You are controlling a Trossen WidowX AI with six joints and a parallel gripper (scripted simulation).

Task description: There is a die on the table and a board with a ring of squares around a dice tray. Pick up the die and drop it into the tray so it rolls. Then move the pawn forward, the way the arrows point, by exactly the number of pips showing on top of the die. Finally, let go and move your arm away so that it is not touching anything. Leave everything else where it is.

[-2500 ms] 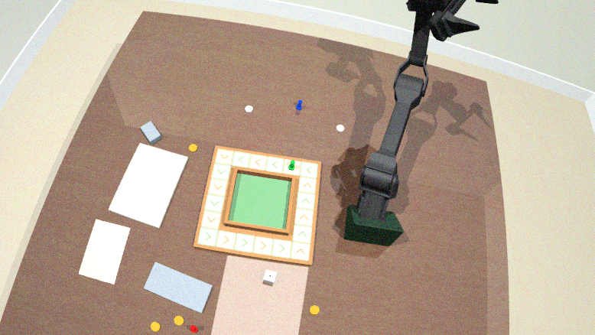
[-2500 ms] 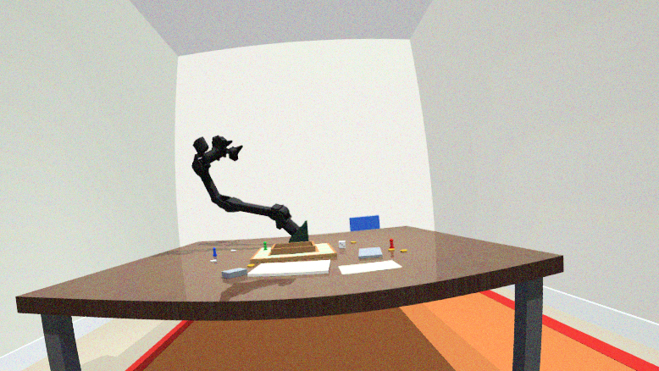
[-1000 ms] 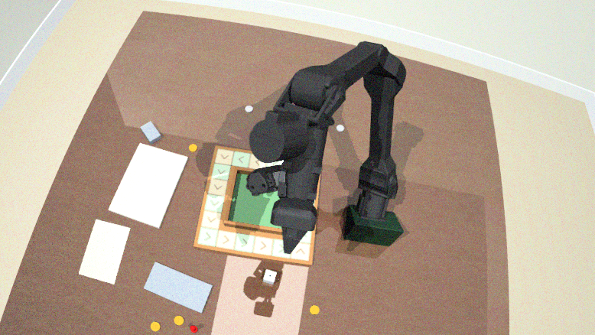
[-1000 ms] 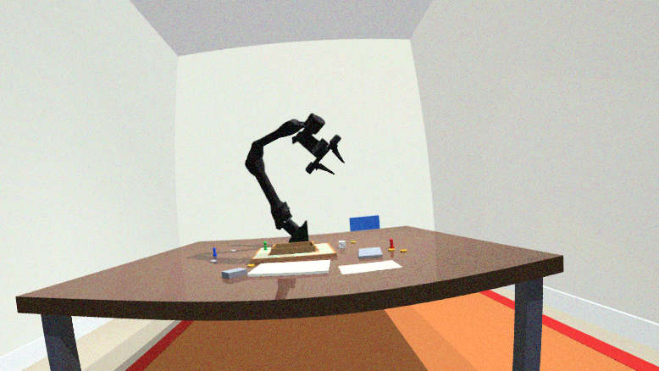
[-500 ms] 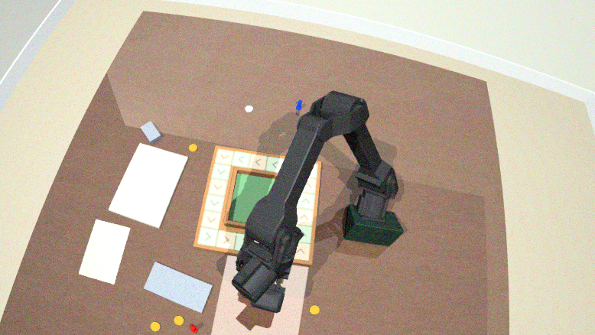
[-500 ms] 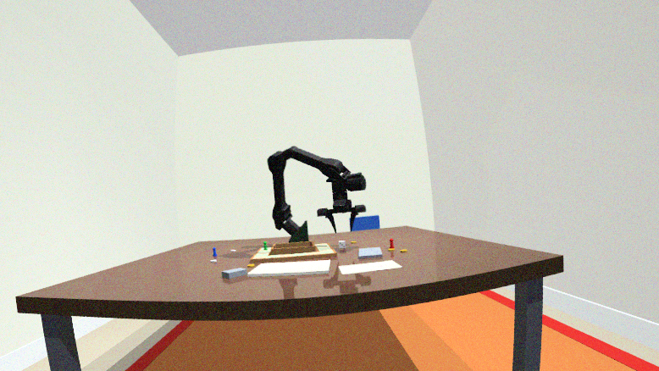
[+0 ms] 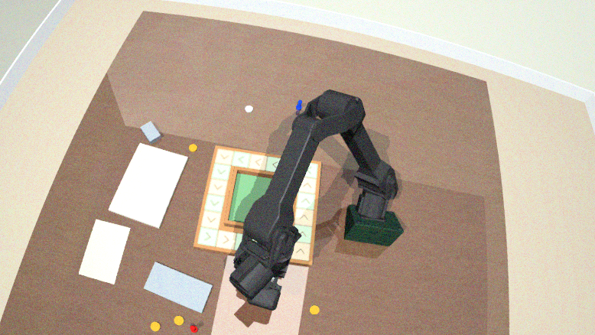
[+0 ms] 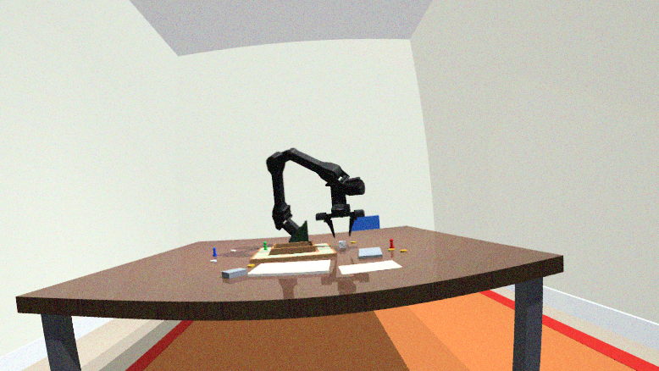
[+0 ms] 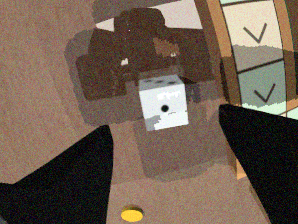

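The white die is 30 mm below my gripper tip. The rest, counted from my gripper tip: red pawn: 160 mm ahead, 150 mm to the left, 30 mm below; green dice tray: 50 mm ahead, 190 mm to the right, 30 mm below; grey-blue card: 210 mm ahead, 60 mm to the left, 40 mm below.
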